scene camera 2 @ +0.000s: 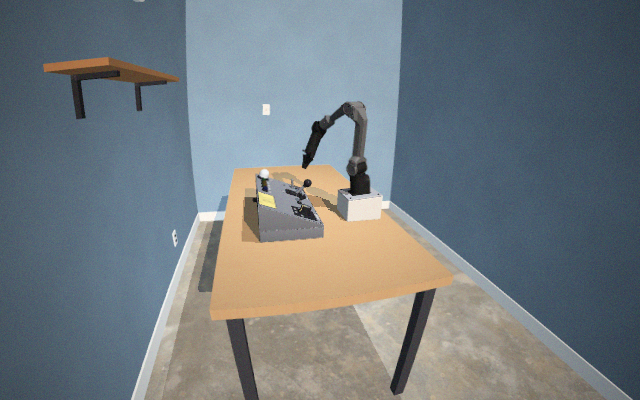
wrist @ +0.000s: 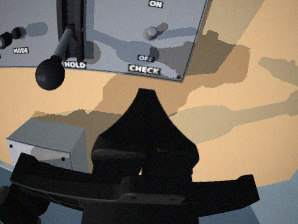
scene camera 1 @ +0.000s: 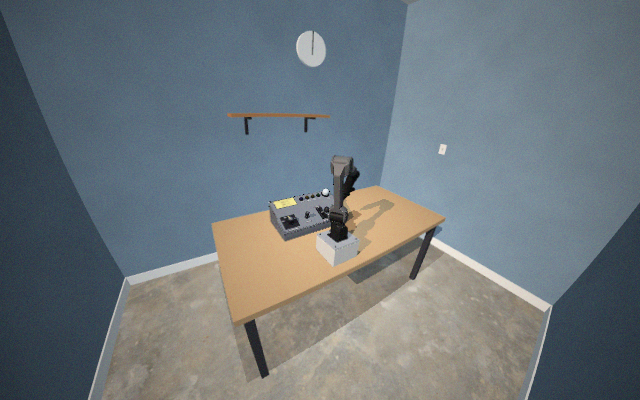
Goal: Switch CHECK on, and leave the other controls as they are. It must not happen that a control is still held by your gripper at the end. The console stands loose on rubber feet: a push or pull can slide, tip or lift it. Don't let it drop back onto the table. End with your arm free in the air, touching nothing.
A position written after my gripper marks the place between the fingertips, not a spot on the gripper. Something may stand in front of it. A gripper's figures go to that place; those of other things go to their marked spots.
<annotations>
My gripper (wrist: pixel 145 98): 0.13 m from the lens. A grey console (wrist: pixel 117 44) is 0.24 m from the lens.
</annotations>
